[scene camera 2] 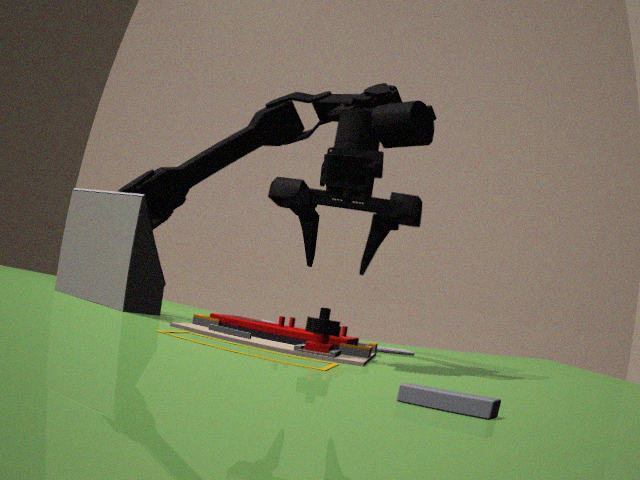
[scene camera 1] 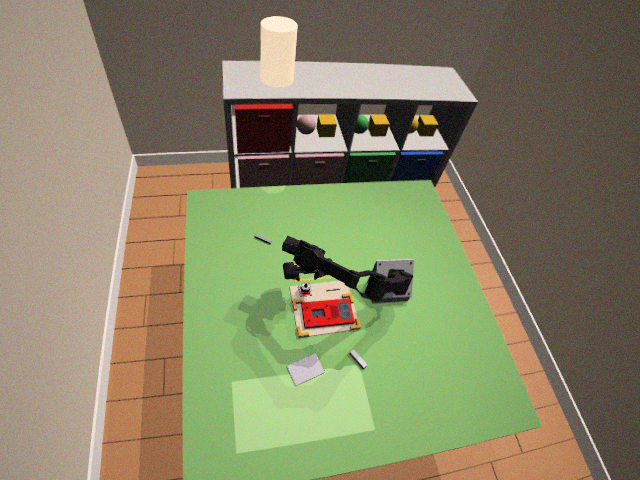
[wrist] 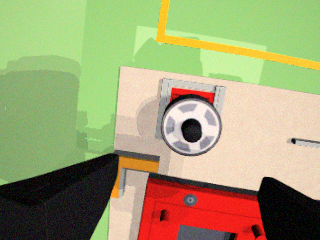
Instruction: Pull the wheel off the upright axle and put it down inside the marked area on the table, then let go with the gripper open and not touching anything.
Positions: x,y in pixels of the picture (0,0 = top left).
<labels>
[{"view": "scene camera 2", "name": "my gripper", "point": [335,270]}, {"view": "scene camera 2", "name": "bar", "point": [461,403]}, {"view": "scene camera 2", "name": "red part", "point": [278,332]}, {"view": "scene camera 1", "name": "flat grey plate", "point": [300,371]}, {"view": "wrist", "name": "my gripper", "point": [189,176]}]
</labels>
